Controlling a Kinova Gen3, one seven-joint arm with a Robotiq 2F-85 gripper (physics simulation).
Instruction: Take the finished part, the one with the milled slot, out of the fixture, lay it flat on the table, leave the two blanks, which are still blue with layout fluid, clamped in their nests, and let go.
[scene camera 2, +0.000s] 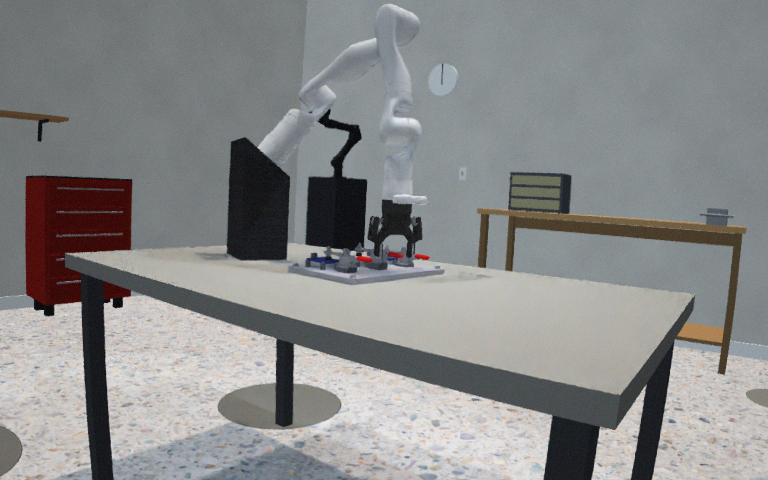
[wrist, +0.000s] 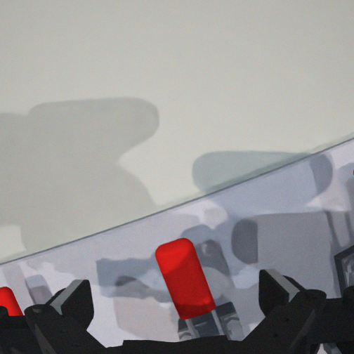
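Seen in the pictures: gripper, between the fingertips: (scene camera 2: 394, 258); arm's base, origin of its link: (scene camera 2: 263, 164).
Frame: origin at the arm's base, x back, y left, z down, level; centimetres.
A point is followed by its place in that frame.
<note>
The fixture (scene camera 2: 353, 279) @(x -54.8, y -12.6, z 27.2 cm) (wrist: 100, 245) is a pale plate on the table with three red-handled toggle clamps. One red handle (wrist: 185, 280) lies between the fingers' sides in the wrist view, with part of its metal linkage below it. A blue blank (scene camera 2: 322, 260) @(x -39.8, y -8.9, z 24.8 cm) sits at the left of the fixture in the scene view; a bit of a second blue blank (scene camera 2: 390, 259) @(x -41.9, y 14.0, z 25.5 cm) shows behind the clamps. The finished slotted part cannot be made out in either view. My gripper (scene camera 2: 394, 254) @(x -50.9, y 5.4, z 23.6 cm) (wrist: 174, 294) is open and empty, pointing down, its fingertips low among the clamps.
Another red handle (wrist: 9, 302) shows at the wrist view's left edge. The table (scene camera 2: 453, 316) @(x -87.6, y -20.6, z 28.4 cm) extends in front and to the right of the fixture. The arm's black pedestal (scene camera 2: 257, 209) @(x -9.2, y -7.9, z 13.7 cm) stands behind left. A second, black arm (scene camera 2: 353, 133) stands farther back.
</note>
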